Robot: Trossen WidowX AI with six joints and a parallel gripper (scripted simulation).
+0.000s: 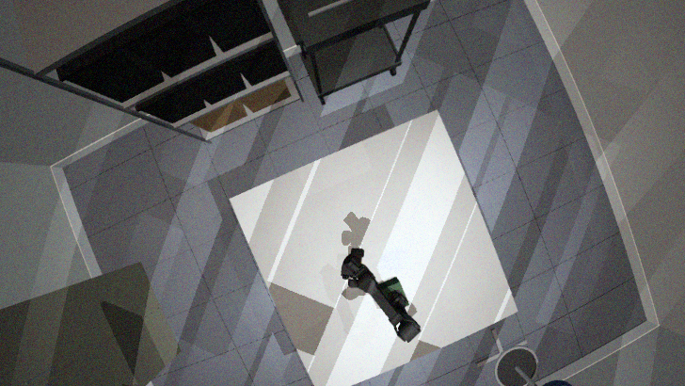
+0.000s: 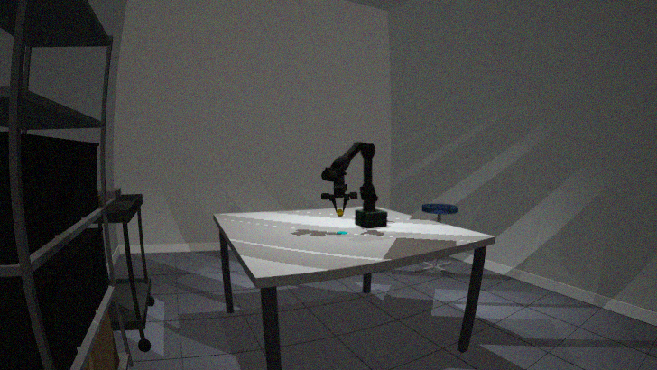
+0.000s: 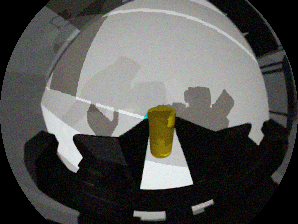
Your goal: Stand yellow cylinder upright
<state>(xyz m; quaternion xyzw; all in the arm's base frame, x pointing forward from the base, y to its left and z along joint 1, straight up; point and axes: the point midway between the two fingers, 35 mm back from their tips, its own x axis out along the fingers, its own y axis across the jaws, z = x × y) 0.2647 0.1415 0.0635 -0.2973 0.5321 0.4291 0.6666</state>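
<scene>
The cyan circle is 12 cm below my gripper tip, 3 cm behind it and 2 cm to the right of it. From my gripper tip the other things lie so: yellow tall cylinder: 2 cm to the right, 1 cm below, 1 cm behind.
</scene>
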